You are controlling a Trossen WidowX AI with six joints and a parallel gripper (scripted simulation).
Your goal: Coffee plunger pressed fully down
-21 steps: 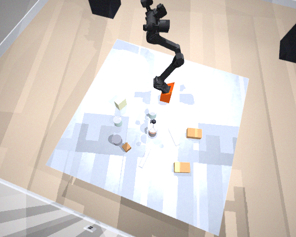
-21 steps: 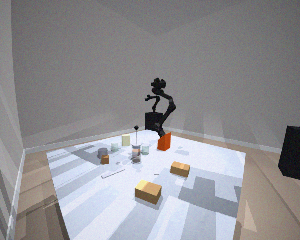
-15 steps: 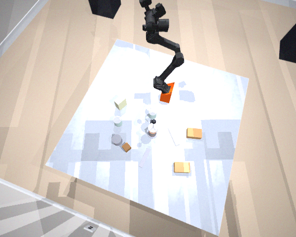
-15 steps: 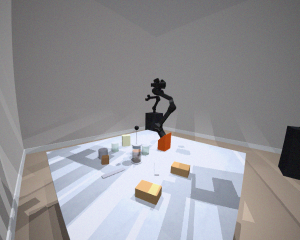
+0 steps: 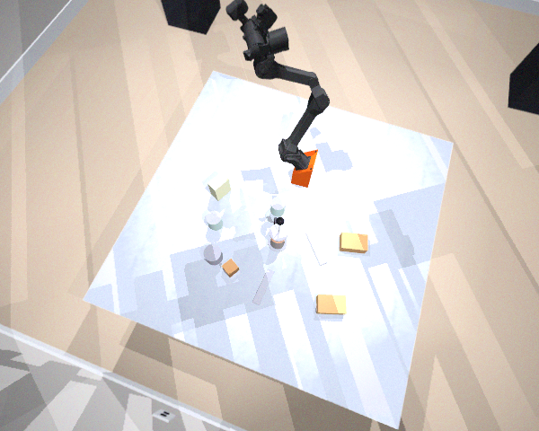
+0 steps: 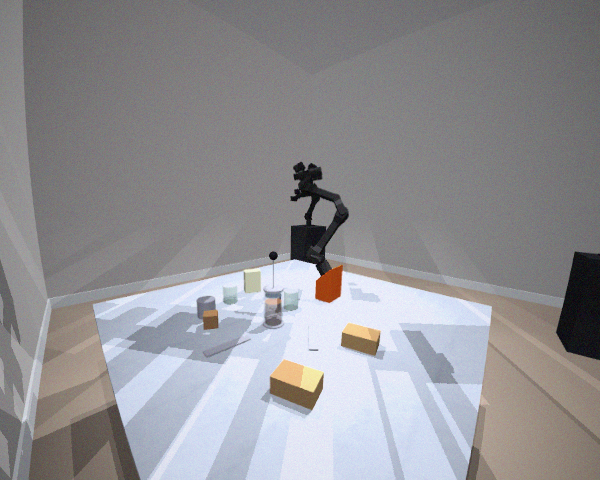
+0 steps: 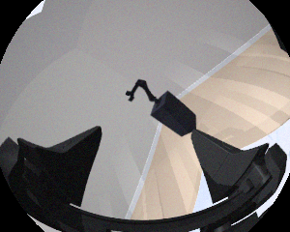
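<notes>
Right now the coffee press is 57 cm ahead of my gripper tip, 31 cm to the left of it and 47 cm below it. The rest, counted from my gripper tip: grey cylinder: 73 cm ahead, 8 cm to the left, 57 cm below; then pale yellow block: 43 cm ahead, 55 cm below.
</notes>
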